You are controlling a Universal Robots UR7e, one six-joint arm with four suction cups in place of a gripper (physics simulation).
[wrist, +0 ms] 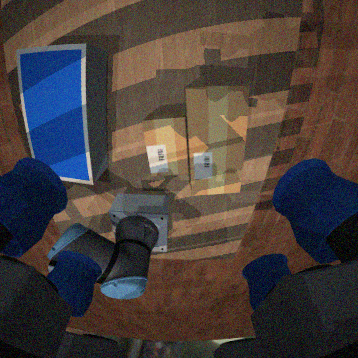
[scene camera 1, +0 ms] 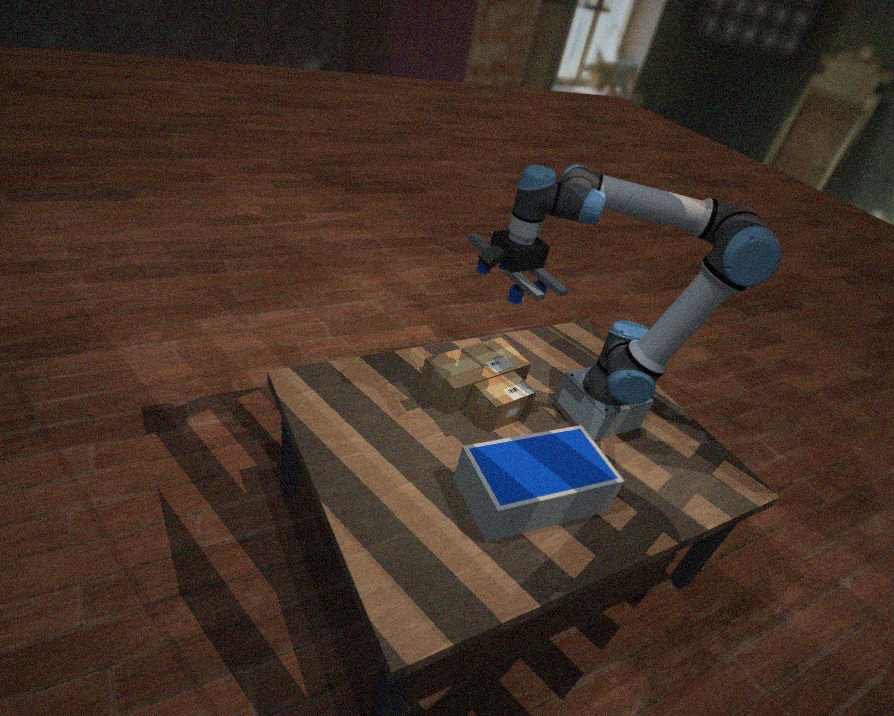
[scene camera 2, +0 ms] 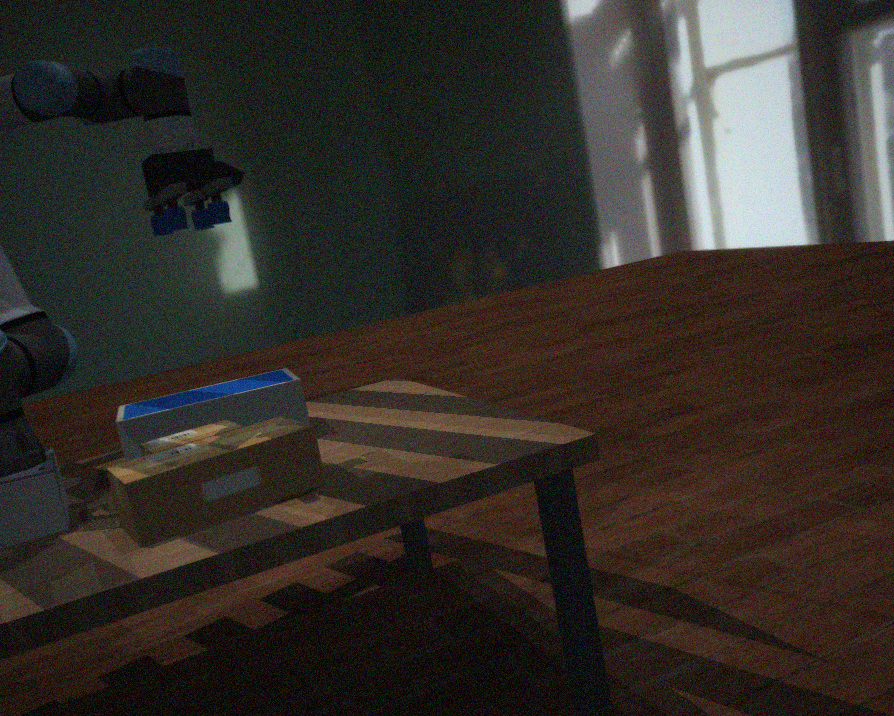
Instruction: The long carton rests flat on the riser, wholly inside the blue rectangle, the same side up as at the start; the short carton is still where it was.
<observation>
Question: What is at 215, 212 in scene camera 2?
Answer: The suction head.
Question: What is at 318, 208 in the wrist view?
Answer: The suction head.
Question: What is the suction head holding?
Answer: Nothing.
</observation>
